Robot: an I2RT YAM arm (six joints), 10 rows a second.
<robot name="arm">
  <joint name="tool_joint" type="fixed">
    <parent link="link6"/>
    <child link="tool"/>
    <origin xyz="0 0 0" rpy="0 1.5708 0"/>
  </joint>
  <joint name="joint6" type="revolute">
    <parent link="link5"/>
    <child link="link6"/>
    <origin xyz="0.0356 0 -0.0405"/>
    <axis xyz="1 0 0"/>
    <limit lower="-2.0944" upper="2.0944"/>
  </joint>
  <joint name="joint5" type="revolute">
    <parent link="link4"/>
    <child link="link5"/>
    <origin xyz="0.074 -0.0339 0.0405"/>
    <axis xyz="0 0 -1"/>
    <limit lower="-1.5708" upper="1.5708"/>
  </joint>
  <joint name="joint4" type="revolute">
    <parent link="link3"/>
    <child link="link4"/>
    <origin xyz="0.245 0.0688 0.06"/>
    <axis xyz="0 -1 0"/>
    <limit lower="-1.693" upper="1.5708"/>
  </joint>
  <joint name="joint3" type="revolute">
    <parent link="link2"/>
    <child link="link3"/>
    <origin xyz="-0.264 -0.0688 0"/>
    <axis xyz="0 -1 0"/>
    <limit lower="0" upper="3.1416"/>
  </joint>
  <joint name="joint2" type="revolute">
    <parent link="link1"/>
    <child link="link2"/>
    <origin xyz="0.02 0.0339 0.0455"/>
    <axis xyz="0 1 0"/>
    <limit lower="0" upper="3.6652"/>
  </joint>
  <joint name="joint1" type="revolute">
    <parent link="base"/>
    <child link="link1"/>
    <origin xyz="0 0 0.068"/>
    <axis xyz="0 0 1"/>
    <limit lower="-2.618" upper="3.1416"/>
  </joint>
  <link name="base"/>
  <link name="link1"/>
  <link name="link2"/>
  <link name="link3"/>
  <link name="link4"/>
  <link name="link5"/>
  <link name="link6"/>
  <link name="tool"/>
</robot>
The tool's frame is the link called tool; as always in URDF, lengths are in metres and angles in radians.
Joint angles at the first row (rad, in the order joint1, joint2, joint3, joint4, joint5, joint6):
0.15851, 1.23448, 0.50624, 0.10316, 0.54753, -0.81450
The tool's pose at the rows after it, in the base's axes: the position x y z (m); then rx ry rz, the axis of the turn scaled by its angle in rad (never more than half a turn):
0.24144 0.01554 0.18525 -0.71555 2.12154 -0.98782
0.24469 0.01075 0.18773 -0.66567 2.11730 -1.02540
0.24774 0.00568 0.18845 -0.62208 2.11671 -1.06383
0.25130 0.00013 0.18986 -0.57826 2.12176 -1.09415
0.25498 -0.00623 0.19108 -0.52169 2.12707 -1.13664
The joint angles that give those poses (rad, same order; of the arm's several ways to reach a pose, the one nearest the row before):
0.14327, 1.23422, 0.50621, 0.12265, 0.56608, -0.80984
0.12509, 1.24351, 0.51274, 0.14881, 0.59187, -0.80995
0.10612, 1.25736, 0.51632, 0.17721, 0.61685, -0.81301
0.08473, 1.27208, 0.52666, 0.19306, 0.63576, -0.81079
0.06198, 1.28971, 0.53685, 0.21401, 0.66662, -0.80689

